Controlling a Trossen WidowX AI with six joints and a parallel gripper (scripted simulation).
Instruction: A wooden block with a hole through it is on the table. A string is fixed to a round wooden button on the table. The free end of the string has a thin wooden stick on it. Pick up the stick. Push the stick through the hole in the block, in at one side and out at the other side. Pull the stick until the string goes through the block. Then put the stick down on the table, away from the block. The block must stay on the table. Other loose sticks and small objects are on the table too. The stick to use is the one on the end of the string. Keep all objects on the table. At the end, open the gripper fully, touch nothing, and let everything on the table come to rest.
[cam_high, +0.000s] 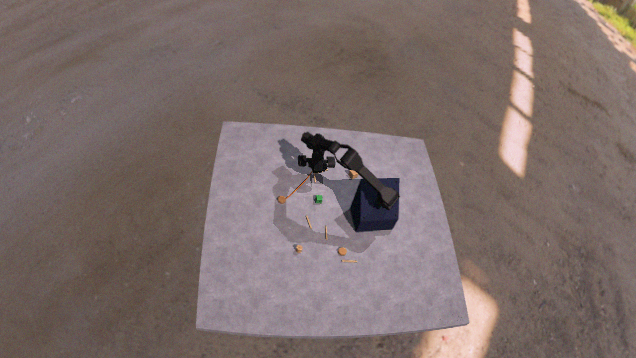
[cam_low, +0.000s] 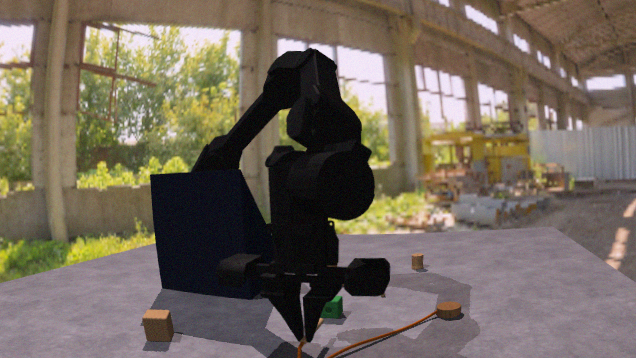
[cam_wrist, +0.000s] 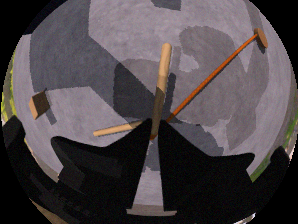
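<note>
My gripper tip is now 17 cm to the right of the green block, 1 cm short of it and 1 cm above it. Round my gripper tip: round wooden button: 19 cm ahead, 15 cm to the left, 2 cm below; short wooden cylinder: 44 cm to the left, 16 cm ahead, 1 cm below; wooden block: 22 cm behind, 1 cm to the left, 1 cm below.
</note>
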